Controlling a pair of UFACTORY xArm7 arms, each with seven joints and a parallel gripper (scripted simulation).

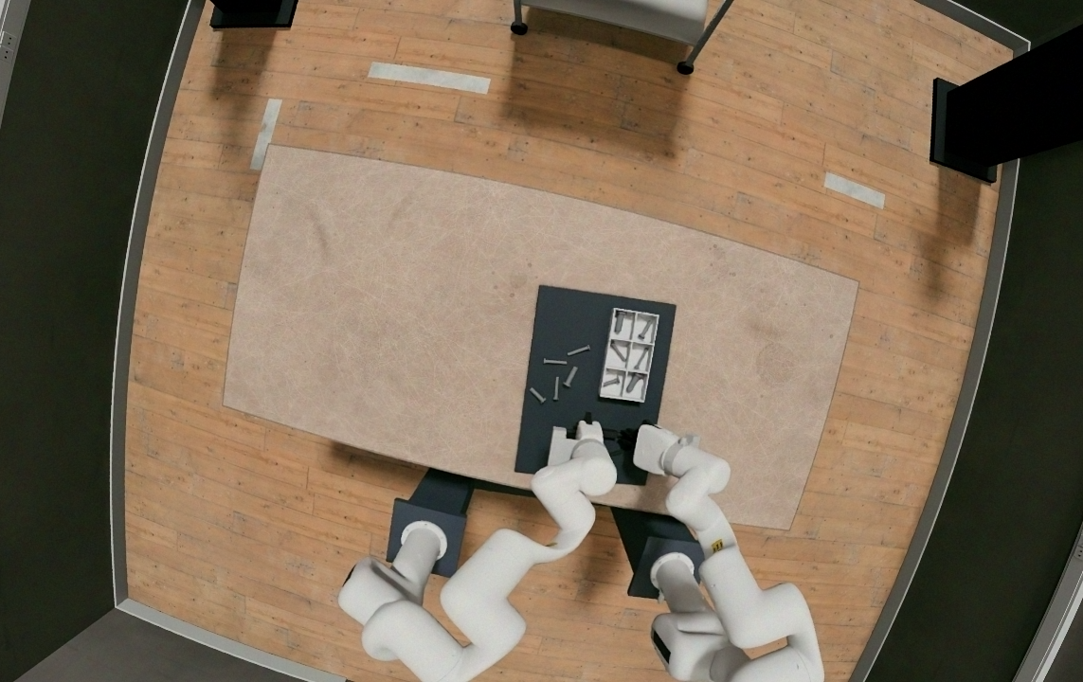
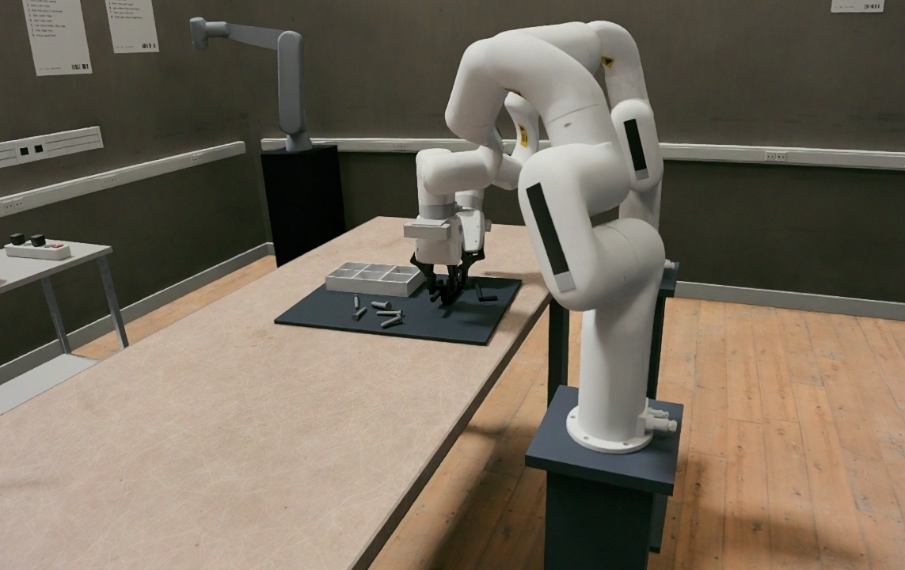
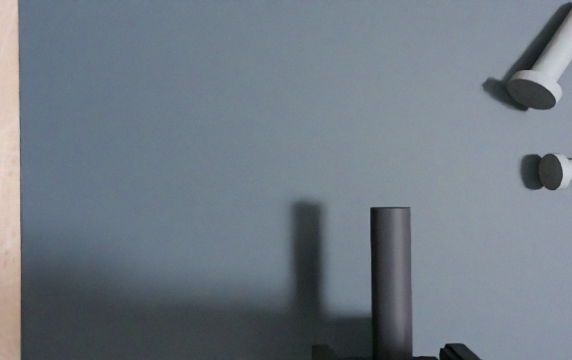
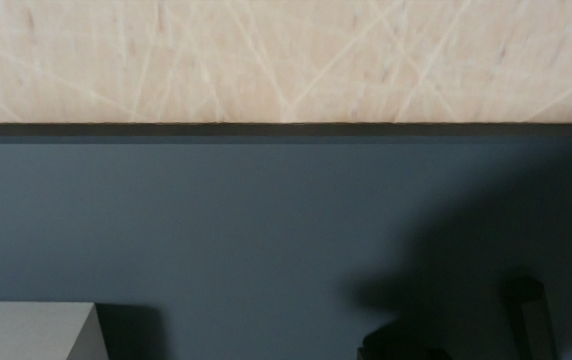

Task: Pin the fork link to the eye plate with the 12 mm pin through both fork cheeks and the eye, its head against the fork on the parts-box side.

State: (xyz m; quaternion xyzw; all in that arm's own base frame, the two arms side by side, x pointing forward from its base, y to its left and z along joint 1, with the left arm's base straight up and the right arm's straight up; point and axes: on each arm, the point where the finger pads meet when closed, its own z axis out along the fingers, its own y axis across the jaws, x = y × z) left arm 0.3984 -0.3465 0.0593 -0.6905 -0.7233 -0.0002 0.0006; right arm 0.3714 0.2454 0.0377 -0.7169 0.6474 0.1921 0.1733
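Observation:
Now: the black eye plate 6 cm to the left of my right hand and 2 cm below it. The rest, counted from my right hand: black l-shaped piece (7 cm behind, 4 cm to the left, 2 cm below); then white parts box (20 cm ahead, 4 cm to the left, 2 cm below); then dark mat (10 cm to the left, 10 cm ahead, 3 cm below).

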